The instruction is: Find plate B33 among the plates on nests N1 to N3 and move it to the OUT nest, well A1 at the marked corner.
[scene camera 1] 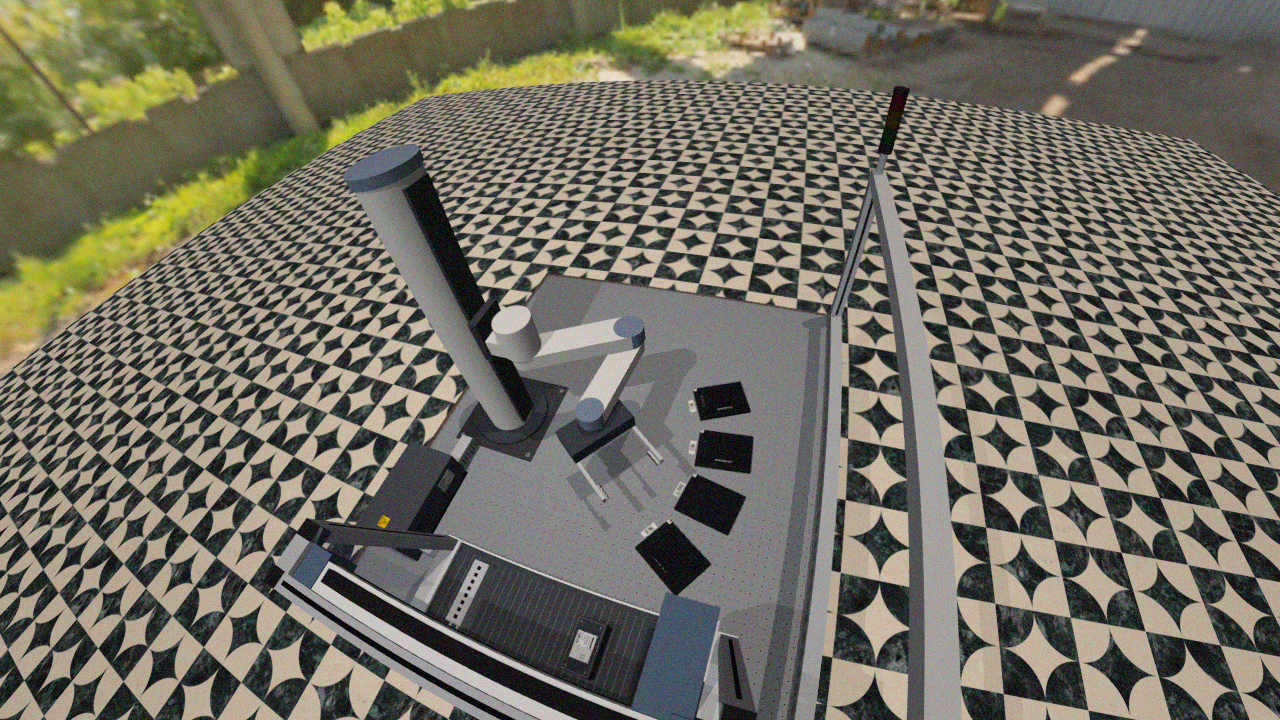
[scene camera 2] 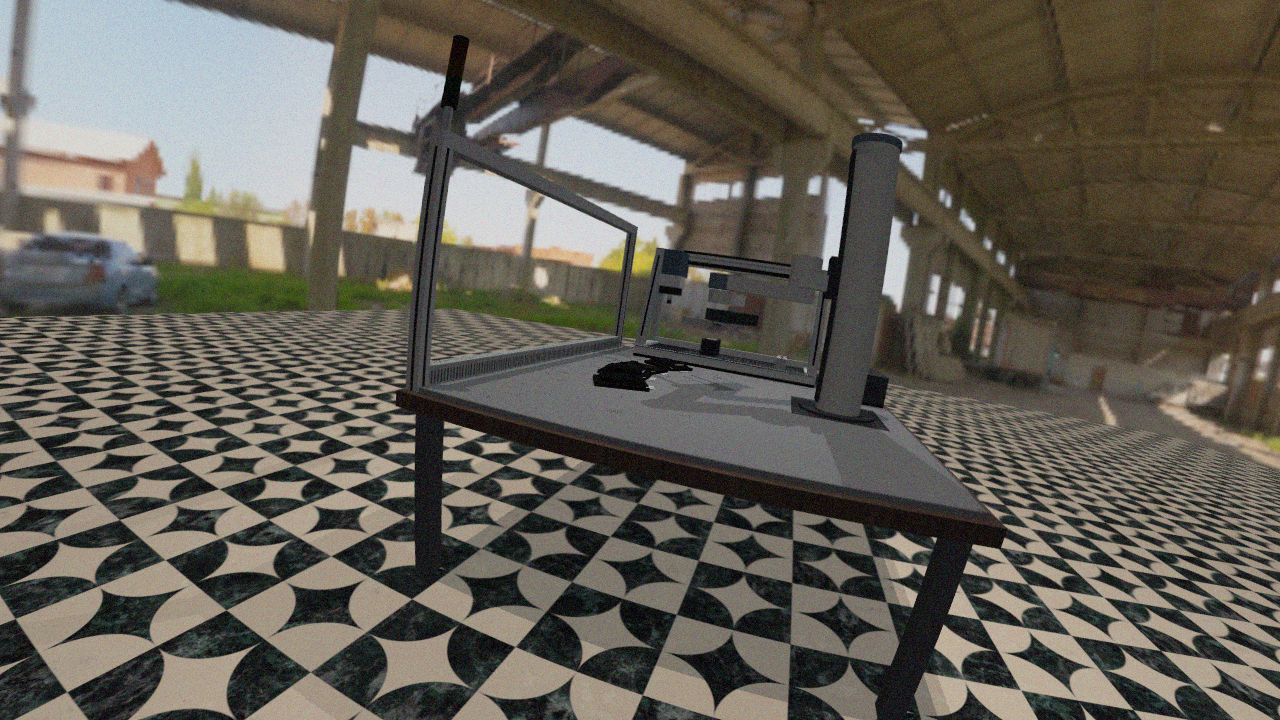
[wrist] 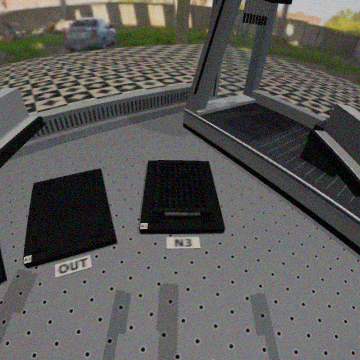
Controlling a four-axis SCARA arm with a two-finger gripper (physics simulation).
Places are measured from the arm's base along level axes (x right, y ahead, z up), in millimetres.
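Pixels of known places: gripper, between the fingertips: (scene camera 1: 633, 480) (wrist: 177, 107); arm's base, origin of its link: (scene camera 1: 513, 414) (scene camera 2: 835, 415).
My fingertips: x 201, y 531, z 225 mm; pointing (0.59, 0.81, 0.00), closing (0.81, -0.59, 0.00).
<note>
For each thing: its top centre in the pictures, then the offset to it from my fingertips. "pt": a spot on its surface instead.
- black plate, centre of its top: (wrist: 180, 182) (scene camera 1: 672, 554) (scene camera 2: 669, 360) dx +97, dy +118, dz -186 mm
- OUT nest, centre of its top: (wrist: 66, 203) (scene camera 1: 710, 501) (scene camera 2: 642, 364) dx -73, dy +178, dz -194 mm
- small labelled box, a spot on its surface: (scene camera 1: 586, 646) pt dx +372, dy +7, dz -91 mm
- dark box, a spot on its surface: (scene camera 1: 411, 488) pt dx +183, dy -629, dz -97 mm
My gripper (scene camera 1: 631, 479) (wrist: 177, 107) is open and empty, held above the table on the arm side of the nests. In the wrist view a black plate (wrist: 182, 187) with a grid of wells sits on the nest tagged N3; its front label strip (wrist: 182, 214) is too blurred to read. Left of it is the OUT nest (wrist: 70, 215) (scene camera 1: 709, 503), a smooth black surface with a small white A1 tag (wrist: 28, 259) at its near-left corner. In scene camera 1 two more black plates (scene camera 1: 720, 400) (scene camera 1: 725, 451) carry pale label marks, unreadable; their nest tags are unreadable too.
A framed unit with a dark ribbed deck (scene camera 1: 537, 608) (wrist: 280, 140) stands beside N3, with a small labelled box (scene camera 1: 586, 646) on it. A dark box (scene camera 1: 411, 488) stands near the arm's column (scene camera 1: 447, 304). A tall frame (scene camera 1: 908, 358) runs along the table's far side.
</note>
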